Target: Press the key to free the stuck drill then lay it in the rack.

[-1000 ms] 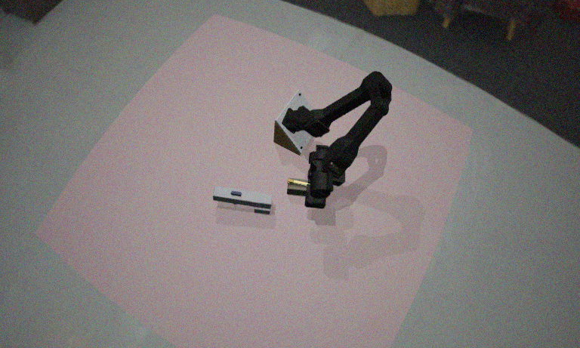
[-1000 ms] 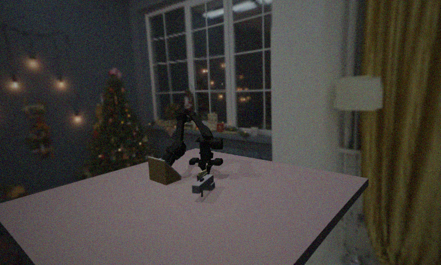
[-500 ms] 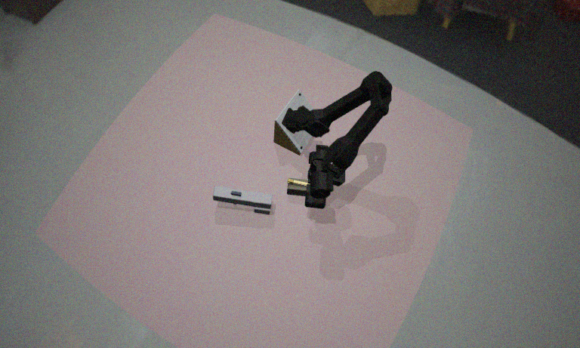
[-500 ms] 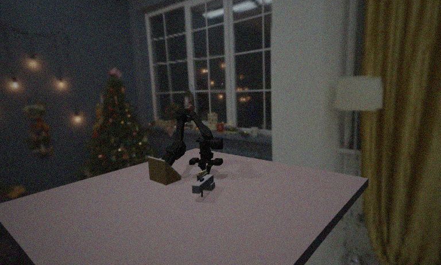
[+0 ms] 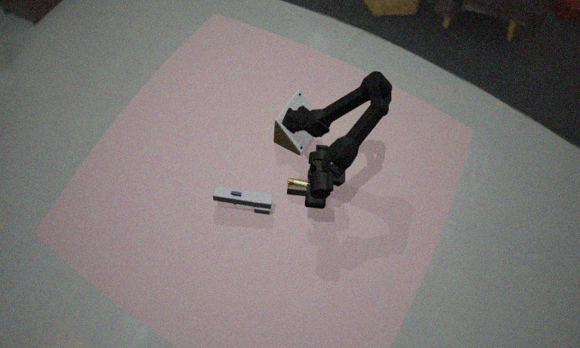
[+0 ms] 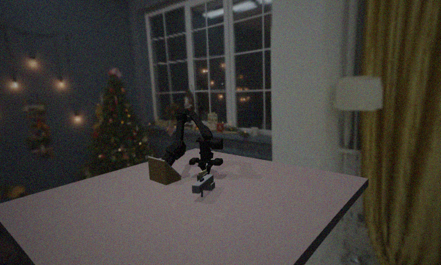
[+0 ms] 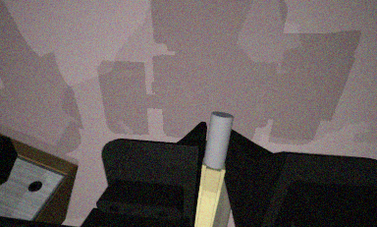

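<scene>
The drill is 4 cm to the right of my gripper tip, 4 cm above it and 1 cm ahead of it. Round my gripper tip: key 21 cm to the right, 14 cm ahead, 4 cm above; grey holder block 19 cm to the right, 13 cm ahead, 4 cm above.
</scene>
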